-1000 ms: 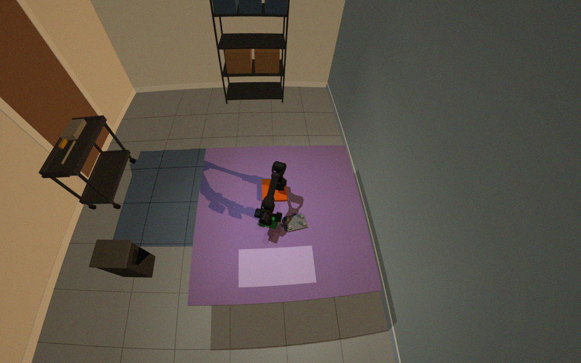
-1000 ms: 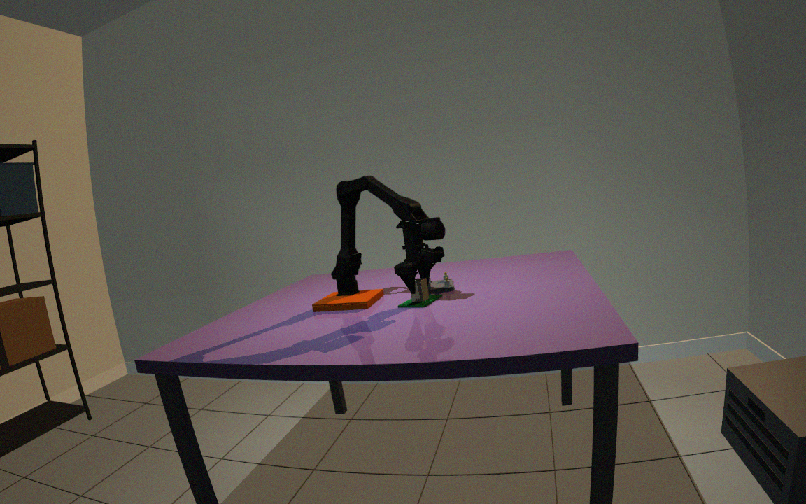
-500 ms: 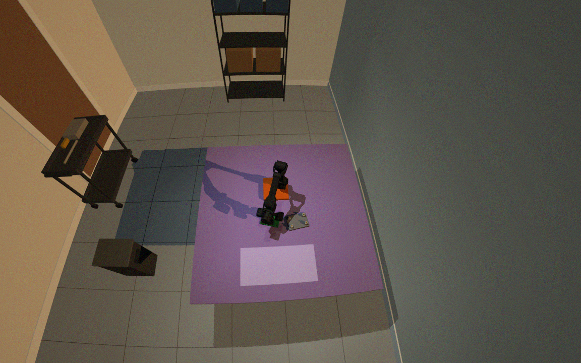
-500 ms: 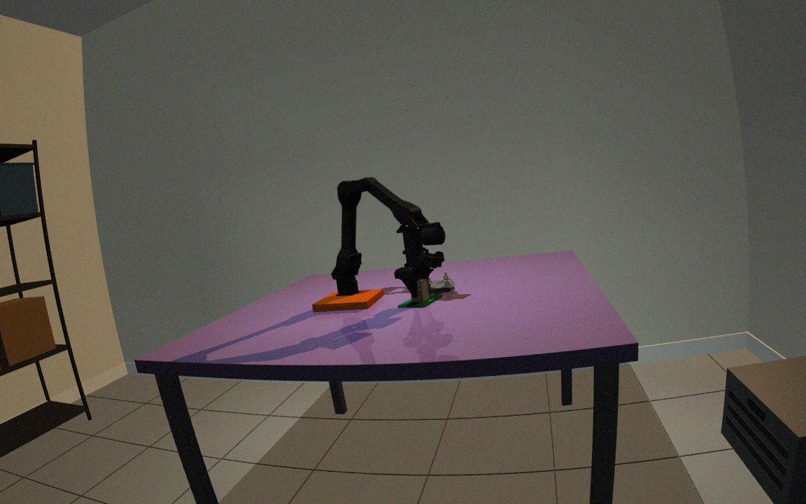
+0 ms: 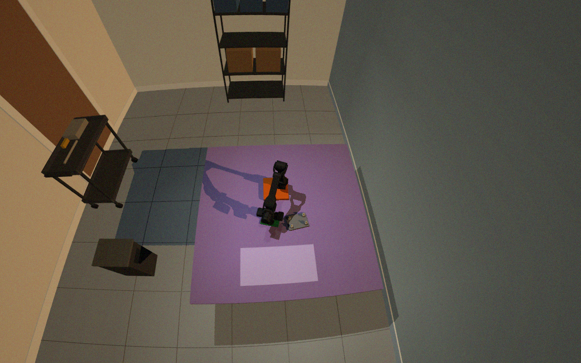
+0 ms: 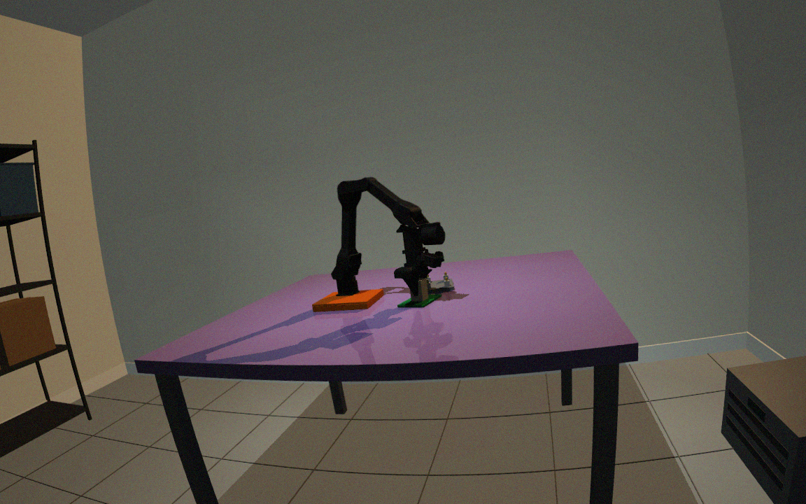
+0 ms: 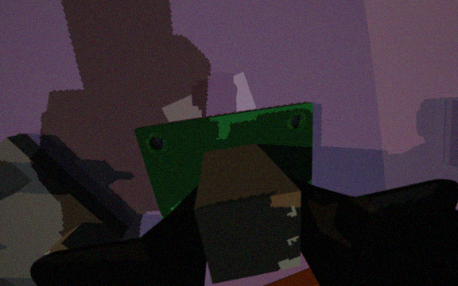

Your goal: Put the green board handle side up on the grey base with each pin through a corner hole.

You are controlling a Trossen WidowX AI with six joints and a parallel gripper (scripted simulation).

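Now: gripper tip 1 cm past the grey base, 20 cm to the right of it and 2 cm above it. The rest, counted from my gripper tip: green board right at my gripper tip.
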